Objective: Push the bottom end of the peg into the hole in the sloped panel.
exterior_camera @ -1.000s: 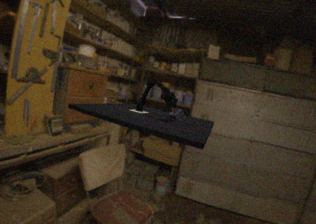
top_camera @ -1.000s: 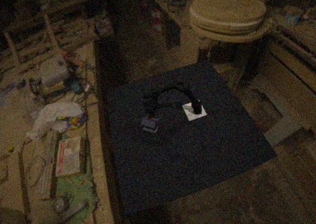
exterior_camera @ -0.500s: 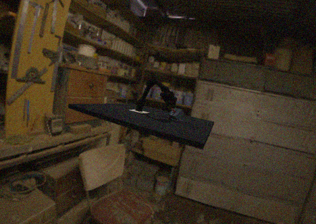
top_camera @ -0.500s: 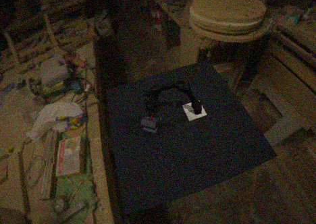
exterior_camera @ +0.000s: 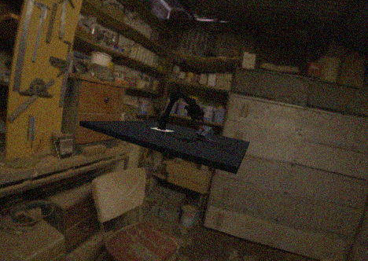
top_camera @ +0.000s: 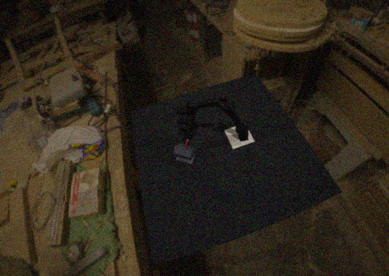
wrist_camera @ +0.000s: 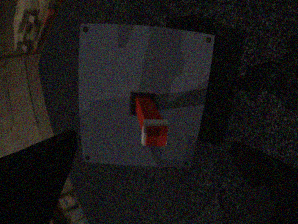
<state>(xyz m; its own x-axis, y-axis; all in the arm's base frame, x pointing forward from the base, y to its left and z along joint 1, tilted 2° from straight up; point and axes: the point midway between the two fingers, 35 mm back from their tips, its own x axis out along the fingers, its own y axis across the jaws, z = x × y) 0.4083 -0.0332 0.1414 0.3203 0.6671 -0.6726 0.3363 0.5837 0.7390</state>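
Now: gripper tip 20 mm to the right of the red peg, 20 mm above it and 10 mm short of it. The rest, counted from my gripper tip: grey sloped panel: 70 mm to the left, 60 mm below, 30 mm ahead.
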